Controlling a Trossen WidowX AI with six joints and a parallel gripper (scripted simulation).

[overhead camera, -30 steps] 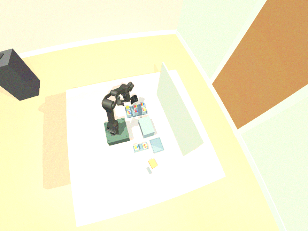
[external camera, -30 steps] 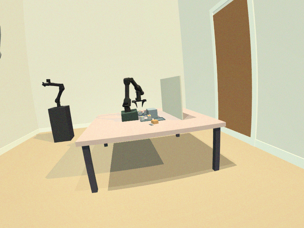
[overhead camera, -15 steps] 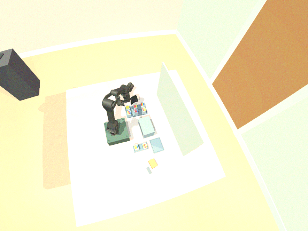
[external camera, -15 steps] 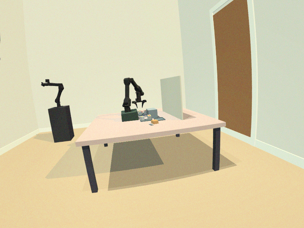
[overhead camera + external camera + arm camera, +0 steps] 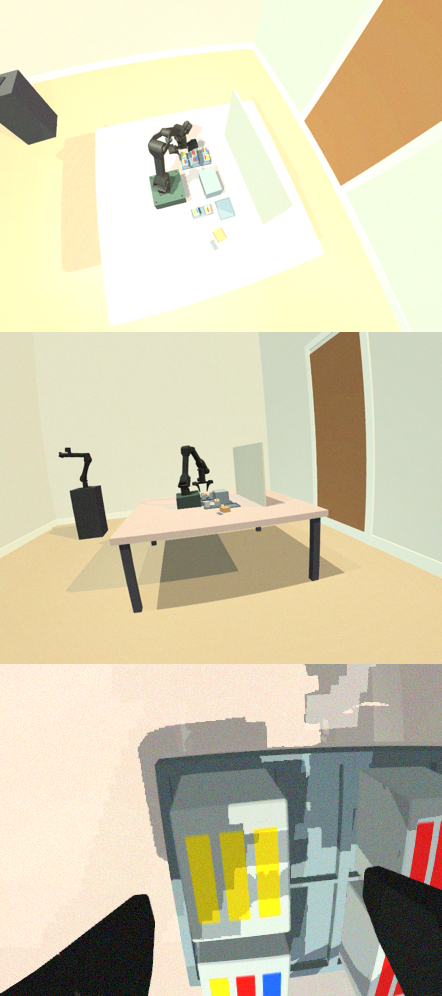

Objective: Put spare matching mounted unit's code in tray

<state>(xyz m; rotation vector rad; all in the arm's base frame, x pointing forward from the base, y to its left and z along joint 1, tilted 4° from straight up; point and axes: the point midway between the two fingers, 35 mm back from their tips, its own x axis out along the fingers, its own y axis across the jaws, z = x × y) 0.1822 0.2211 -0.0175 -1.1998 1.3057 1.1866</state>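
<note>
Right now the grey spare block is 10 mm behind my gripper tip and 30 mm below it. Round my gripper tip: tall panel: 340 mm ahead, 250 mm to the right, 160 mm above; grey hex key: 610 mm to the right, 70 mm below; pale blue tray: 140 mm ahead, 430 mm to the right, 60 mm below.
</note>
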